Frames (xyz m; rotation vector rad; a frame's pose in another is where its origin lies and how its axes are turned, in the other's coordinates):
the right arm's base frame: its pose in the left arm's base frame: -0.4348 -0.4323 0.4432 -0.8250 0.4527 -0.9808
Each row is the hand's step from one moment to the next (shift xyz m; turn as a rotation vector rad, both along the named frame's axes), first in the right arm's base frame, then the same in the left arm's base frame.
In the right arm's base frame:
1: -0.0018 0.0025 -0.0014 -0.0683 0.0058 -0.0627
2: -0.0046 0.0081 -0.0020 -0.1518 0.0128 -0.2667
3: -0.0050 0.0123 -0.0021 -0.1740 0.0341 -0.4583
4: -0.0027 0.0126 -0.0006 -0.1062 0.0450 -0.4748
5: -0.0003 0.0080 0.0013 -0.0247 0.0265 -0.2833
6: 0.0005 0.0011 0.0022 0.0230 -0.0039 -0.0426
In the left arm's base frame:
1: -0.0005 0.0017 -0.0029 -0.0732 0.0355 -0.0449
2: 0.0008 0.0056 -0.0077 -0.2482 0.0275 -0.1788
3: 0.0028 0.0071 -0.0110 -0.3764 -0.0243 -0.3150
4: 0.0051 0.0058 -0.0103 -0.3475 -0.0863 -0.3324
5: 0.0051 0.0032 -0.0055 -0.1882 -0.0851 -0.1973
6: 0.0023 0.0008 0.0005 -0.0192 -0.0383 -0.0229

